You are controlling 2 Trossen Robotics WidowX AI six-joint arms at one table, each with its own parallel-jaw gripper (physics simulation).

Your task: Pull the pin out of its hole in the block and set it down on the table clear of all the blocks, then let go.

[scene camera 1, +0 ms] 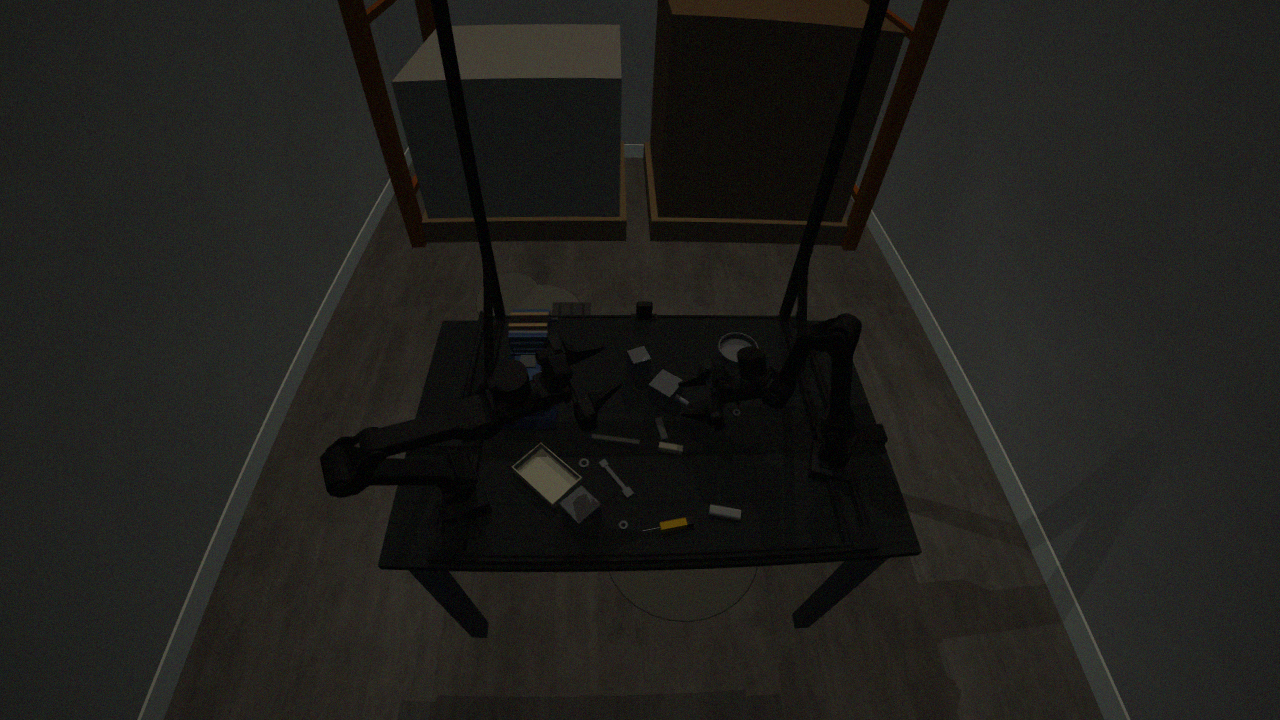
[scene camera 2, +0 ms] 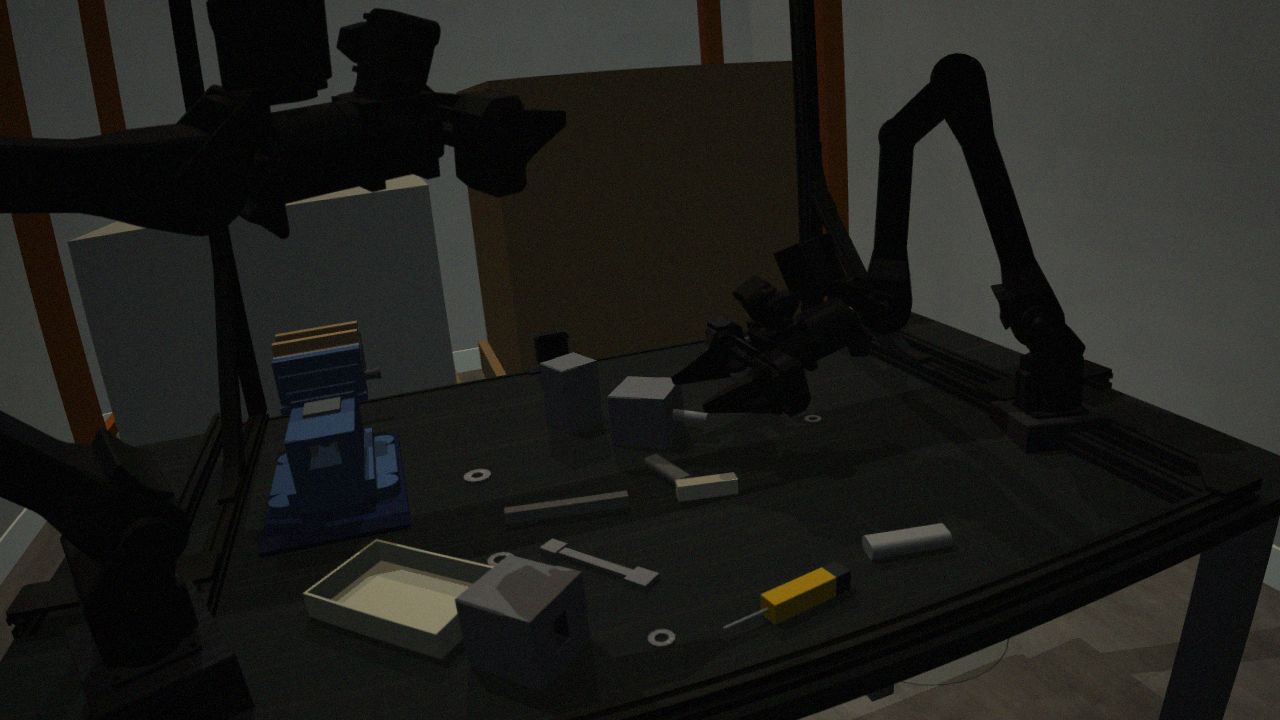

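Where they show: left gripper, fingertip midpoint: [scene camera 1: 679, 399] [scene camera 2: 687, 394]; right gripper, fingertip midpoint: [scene camera 1: 612, 365] [scene camera 2: 529, 110]; left arm's base at its link origin: [scene camera 1: 832, 459] [scene camera 2: 1049, 408]; right arm's base at its link origin: [scene camera 1: 459, 491] [scene camera 2: 146, 642].
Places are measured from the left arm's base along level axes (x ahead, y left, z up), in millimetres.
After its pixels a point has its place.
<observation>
The pin [scene camera 1: 682, 400] @[x 397, y -60, z 5 mm] [scene camera 2: 691, 416] @[x 398, y -58, z 3 mm] is a short light rod sticking out sideways from the hole in the grey block [scene camera 1: 665, 383] @[x 450, y -79, z 33 mm] [scene camera 2: 640, 419] @[x 455, y -48, z 8 mm], towards the right of the picture. My left gripper [scene camera 1: 686, 397] @[x 402, y -37, z 38 mm] [scene camera 2: 691, 394] @[x 402, y -37, z 38 mm] is open and empty, low over the table, with its fingertips at the pin's free end. From above the pin's end shows between the fingertips; their exact height over it is hard to tell in the dark. My right gripper [scene camera 1: 612, 367] @[x 512, y 161, z 350 mm] [scene camera 2: 542, 150] is open and empty, high above the table at the left.
A taller grey block [scene camera 1: 638, 354] @[x 540, y -136, z 52 mm] [scene camera 2: 570, 394] @[x 536, y -104, z 22 mm] stands left of the pin's block. Another block [scene camera 1: 580, 504] @[x 539, y 304, z 33 mm] [scene camera 2: 523, 617] @[x 532, y 342, z 33 mm] stands beside a cream tray [scene camera 1: 559, 502] @[x 598, y 292, z -21 mm] [scene camera 2: 384, 631] @[x 656, y 286, z -16 mm]. A round dish [scene camera 1: 737, 346] @[x 291, y -322, z -24 mm] is behind my left gripper. A pale bar [scene camera 1: 670, 447] @[x 393, y 76, z -11 mm] [scene camera 2: 707, 486] @[x 392, y 81, z -14 mm] and washer [scene camera 1: 736, 411] @[x 255, y -95, z -26 mm] [scene camera 2: 812, 418] @[x 256, y -81, z -24 mm] lie nearby.
</observation>
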